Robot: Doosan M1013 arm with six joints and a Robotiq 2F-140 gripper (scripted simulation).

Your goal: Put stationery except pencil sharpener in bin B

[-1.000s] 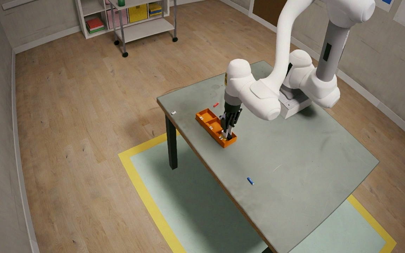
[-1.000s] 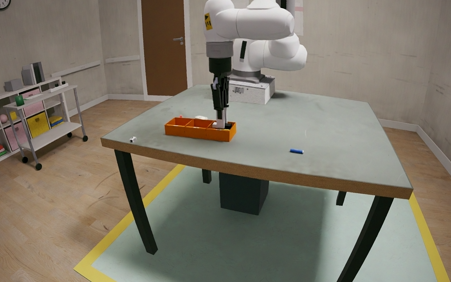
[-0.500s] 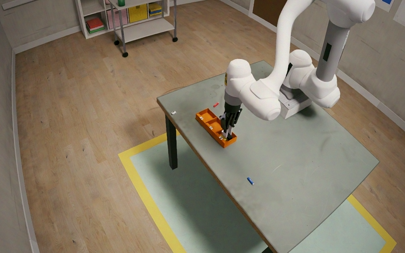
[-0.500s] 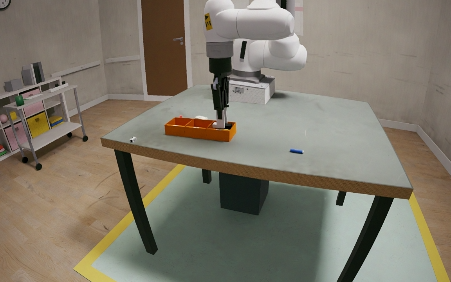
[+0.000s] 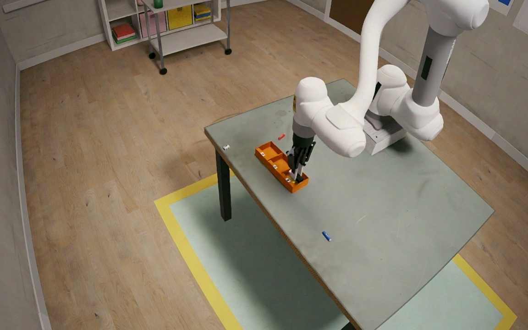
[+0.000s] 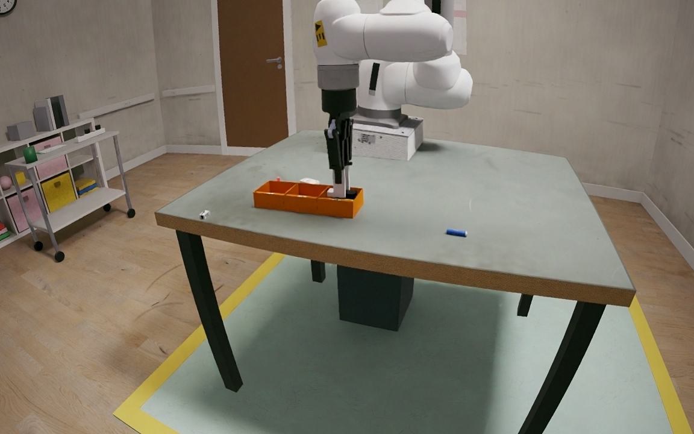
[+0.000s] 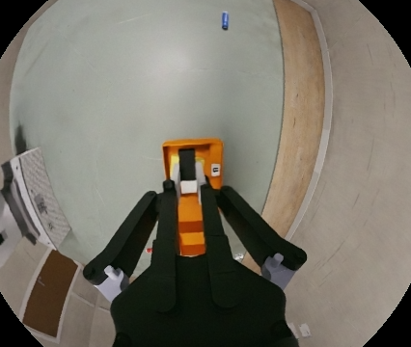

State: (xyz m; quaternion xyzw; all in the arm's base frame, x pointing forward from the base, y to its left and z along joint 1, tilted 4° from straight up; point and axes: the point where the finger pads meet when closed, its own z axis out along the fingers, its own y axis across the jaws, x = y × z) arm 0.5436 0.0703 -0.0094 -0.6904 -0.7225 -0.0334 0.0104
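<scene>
Now: the yellow sticky pad 5 cm below my hand. Round my hand: black piece 3 cm below, 1 cm to the right; then orange bin 8 cm to the right, 5 cm below, 1 cm ahead; then flat white piece 14 cm to the right, 12 cm behind, 6 cm below.
</scene>
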